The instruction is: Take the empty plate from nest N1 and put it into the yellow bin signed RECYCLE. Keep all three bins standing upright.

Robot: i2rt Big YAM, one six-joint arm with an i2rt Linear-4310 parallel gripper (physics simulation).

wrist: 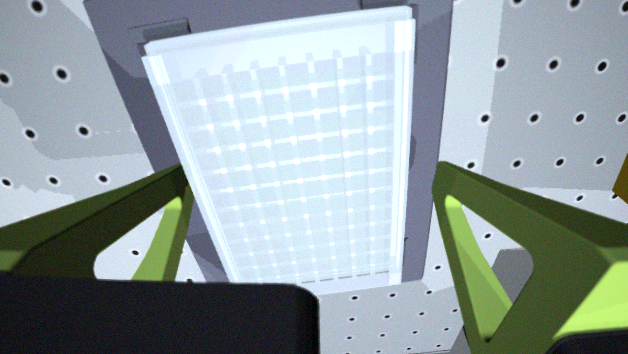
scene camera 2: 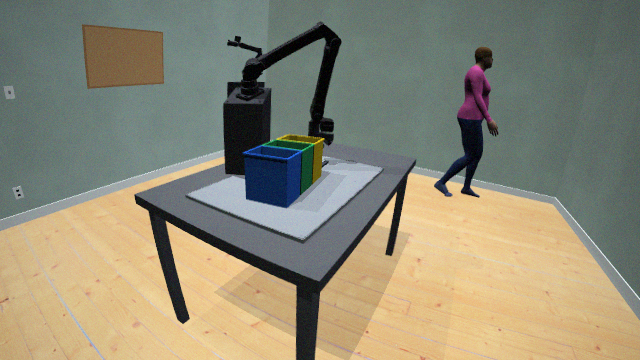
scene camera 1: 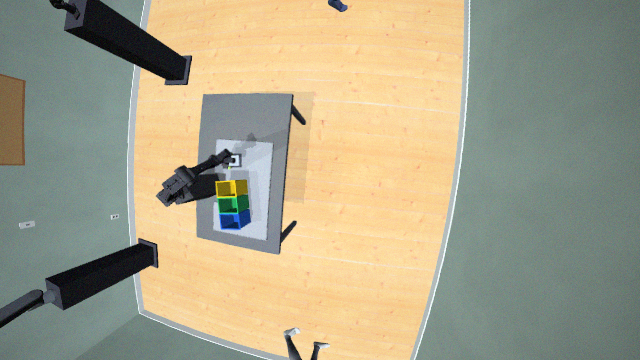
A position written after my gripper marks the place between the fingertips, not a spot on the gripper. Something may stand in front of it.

I see my gripper (wrist: 313, 175), a blue bin (scene camera 2: 272, 175), a green bin (scene camera 2: 307, 156), a gridded plate (wrist: 294, 135) and a dark grey nest (wrist: 429, 75).
The wrist view misses the blue bin: it is out of frame. The wrist view misses the green bin: it is out of frame.
